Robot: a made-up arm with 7 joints.
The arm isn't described. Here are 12 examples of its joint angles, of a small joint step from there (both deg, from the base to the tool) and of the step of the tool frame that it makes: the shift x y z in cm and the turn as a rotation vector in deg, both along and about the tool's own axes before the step.
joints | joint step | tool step
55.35 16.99 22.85 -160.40 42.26 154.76 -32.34 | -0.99 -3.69 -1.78 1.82 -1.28 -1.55 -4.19 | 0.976 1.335 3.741 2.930 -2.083 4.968
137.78 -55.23 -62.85 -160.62 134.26 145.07 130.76 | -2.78 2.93 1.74 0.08 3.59 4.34 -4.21 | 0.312 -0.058 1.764 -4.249 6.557 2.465
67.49 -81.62 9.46 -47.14 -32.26 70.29 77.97 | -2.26 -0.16 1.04 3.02 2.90 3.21 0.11 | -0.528 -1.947 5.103 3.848 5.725 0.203
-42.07 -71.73 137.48 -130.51 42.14 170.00 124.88 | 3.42 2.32 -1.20 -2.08 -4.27 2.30 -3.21 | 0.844 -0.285 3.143 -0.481 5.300 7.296
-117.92 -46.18 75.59 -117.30 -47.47 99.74 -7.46 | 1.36 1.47 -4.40 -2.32 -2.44 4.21 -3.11 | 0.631 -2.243 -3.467 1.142 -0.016 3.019
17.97 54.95 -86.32 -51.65 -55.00 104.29 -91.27 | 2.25 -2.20 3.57 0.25 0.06 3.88 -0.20 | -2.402 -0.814 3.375 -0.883 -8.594 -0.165
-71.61 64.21 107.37 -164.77 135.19 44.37 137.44 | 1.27 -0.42 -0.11 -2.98 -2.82 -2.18 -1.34 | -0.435 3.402 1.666 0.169 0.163 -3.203
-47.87 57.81 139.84 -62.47 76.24 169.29 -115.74 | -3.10 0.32 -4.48 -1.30 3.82 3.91 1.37 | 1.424 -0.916 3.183 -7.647 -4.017 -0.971
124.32 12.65 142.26 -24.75 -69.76 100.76 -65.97 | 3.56 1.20 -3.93 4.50 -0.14 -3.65 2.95 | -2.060 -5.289 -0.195 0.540 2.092 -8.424
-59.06 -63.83 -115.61 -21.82 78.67 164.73 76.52 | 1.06 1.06 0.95 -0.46 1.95 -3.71 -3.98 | 2.126 -1.330 -1.259 -4.718 -3.055 1.278
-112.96 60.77 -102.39 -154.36 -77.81 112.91 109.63 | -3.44 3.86 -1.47 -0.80 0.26 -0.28 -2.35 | -0.053 -1.756 -3.397 -3.799 -4.694 3.970
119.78 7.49 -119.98 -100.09 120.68 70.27 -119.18 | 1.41 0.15 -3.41 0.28 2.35 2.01 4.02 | 0.927 2.019 1.592 -2.001 -3.623 -1.368
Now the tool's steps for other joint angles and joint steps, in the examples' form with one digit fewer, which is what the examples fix.
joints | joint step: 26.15 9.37 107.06 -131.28 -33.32 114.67 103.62 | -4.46 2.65 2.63 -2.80 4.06 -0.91 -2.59
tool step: 1.68 -0.09 -1.52 -6.80 1.06 -0.28
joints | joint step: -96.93 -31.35 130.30 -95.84 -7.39 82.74 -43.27 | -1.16 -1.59 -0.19 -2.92 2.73 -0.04 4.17
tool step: 2.43 -0.24 -3.81 1.55 4.11 -5.31
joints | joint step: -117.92 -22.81 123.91 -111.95 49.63 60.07 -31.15 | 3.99 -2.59 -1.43 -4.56 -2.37 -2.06 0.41
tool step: 4.44 -1.10 -4.66 -5.02 2.74 -7.07
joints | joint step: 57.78 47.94 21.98 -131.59 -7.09 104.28 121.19 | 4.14 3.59 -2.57 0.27 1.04 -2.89 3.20
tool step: -2.38 -0.87 -4.09 0.26 -7.69 -2.44
